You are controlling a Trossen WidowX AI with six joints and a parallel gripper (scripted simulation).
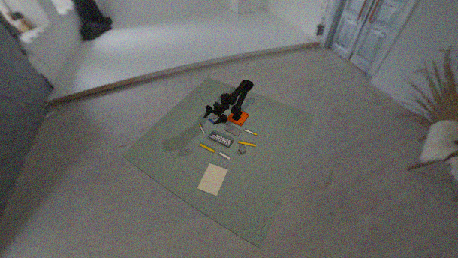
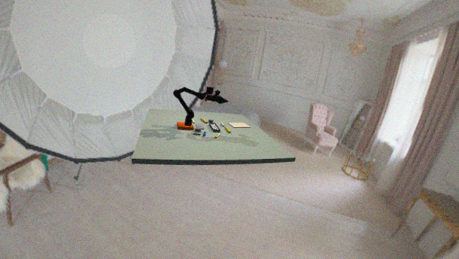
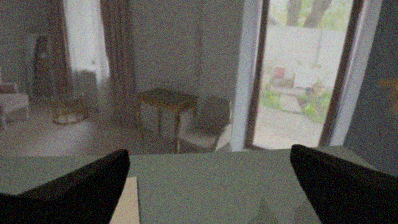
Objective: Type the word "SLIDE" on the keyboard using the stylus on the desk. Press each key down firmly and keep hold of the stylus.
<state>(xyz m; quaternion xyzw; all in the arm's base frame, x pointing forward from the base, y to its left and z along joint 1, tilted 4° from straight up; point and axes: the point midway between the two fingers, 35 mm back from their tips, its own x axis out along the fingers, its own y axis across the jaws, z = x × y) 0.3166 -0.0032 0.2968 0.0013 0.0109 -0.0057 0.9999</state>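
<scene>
Now: gripper tip 30 cm above the blue stylus, 21 cm to the left of it and 21 cm past it. Also, from my gripper tip: whitish cylinder: 30 cm below, 15 cm to the left, 2 cm ahead; grey block: 29 cm below, 23 cm to the left, 10 cm behind; grey flat plate: 30 cm below, 23 cm behind, 4 cm to the left.
</scene>
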